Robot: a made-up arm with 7 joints.
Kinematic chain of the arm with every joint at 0, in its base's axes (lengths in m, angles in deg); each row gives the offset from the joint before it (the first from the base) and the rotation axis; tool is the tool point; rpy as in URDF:
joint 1: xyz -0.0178 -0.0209 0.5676 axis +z
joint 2: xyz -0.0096 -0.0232 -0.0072 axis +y
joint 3: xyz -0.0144 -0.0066 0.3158 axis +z
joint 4: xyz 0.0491 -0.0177 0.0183 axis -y
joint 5: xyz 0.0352 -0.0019 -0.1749 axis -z
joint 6: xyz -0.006 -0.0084 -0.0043 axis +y
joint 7: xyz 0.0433 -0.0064 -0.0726 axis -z
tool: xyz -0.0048 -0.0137 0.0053 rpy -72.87 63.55 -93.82
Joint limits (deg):
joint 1: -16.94..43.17
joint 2: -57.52..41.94
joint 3: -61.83..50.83
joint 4: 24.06..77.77
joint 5: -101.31..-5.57
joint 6: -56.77..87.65
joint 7: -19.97..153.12
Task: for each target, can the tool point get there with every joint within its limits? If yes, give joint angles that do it. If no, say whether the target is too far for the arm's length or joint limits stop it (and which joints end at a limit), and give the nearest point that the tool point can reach.
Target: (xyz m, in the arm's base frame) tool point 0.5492 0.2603 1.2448
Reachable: no: too far | nearest point 0.2795 0.1072 0.9097 | short by 0.457 m
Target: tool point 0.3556 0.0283 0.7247
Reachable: yes | joints 8.74 29.68 -0.61 67.39 -45.19 -45.24 121.07
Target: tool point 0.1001 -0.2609 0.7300
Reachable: yes | joints -3.85 2.15 -44.91 41.24 -81.43 30.07 78.08
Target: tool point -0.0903 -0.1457 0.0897
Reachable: no: joint limits stop it (at a limit: joint 1, joint 2, joint 4, joint 5, joint 7) | nearest point 0.1262 -0.1594 0.5352 | short by 0.496 m
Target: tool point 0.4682 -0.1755 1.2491
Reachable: no: too far | nearest point 0.2694 -0.1291 0.9472 | short by 0.364 m
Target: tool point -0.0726 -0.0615 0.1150
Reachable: no: joint limits stop it (at a limit: joint 1, joint 2, joint 4, joint 5, joint 7) | nearest point 0.1426 -0.1168 0.5307 | short by 0.471 m
